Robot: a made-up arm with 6 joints. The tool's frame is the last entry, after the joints.
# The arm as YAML. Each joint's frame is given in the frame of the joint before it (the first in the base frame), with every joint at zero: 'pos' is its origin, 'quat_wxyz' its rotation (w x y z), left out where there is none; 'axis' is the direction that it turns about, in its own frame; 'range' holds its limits. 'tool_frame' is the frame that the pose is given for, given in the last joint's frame.
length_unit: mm
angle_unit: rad
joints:
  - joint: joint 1
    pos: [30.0, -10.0, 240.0]
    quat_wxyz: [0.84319, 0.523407, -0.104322, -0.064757]
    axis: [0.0, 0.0, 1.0]
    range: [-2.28, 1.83]
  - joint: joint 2
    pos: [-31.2, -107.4, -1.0]
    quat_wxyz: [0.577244, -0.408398, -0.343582, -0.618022]
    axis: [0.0, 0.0, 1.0]
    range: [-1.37, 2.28]
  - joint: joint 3
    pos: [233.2, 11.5, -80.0]
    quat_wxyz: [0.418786, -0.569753, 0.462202, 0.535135]
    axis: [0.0, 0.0, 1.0]
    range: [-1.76, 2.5]
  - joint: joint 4
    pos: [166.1, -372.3, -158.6]
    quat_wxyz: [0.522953, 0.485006, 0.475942, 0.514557]
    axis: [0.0, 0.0, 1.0]
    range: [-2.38, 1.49]
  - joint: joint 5
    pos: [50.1, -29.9, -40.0]
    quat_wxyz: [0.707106, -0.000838, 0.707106, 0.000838]
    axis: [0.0, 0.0, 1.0]
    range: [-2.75, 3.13]
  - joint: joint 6
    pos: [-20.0, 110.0, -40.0]
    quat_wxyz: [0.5, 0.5, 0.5, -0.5]
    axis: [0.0, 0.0, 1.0]
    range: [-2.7, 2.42]
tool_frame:
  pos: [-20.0, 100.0, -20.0]
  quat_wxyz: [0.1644, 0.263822, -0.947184, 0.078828]
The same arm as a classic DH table. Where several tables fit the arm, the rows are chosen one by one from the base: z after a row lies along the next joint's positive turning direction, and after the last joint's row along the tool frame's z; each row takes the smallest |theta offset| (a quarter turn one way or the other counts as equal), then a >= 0, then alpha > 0; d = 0 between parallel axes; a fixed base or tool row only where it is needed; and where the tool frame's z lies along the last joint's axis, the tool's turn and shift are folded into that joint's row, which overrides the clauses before.
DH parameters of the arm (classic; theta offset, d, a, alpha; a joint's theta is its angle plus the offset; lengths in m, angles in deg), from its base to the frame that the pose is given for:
base (fixed): -15.66 0.2393 0.0316 64.51
joint 1: 0 0.0533 -0.0181 -64.51
joint 2: -74.13 -0.2054 0.2299 -94.39
joint 3: 0 -0.2128 0.3693 -85.61
joint 4: -89.79 0.1331 -0.03 90
joint 5: 90 0.01 0.02 -90
joint 6: 41.18 -0.2622 -0.0884 158.99
tool (fixed): 100.05 -0.1417 0 0
Joint limits (deg, base to tool): -130.63..104.85 -78.5..130.63 -100.84..143.24 -136.36..85.37 -157.56..179.34 -154.7..138.66

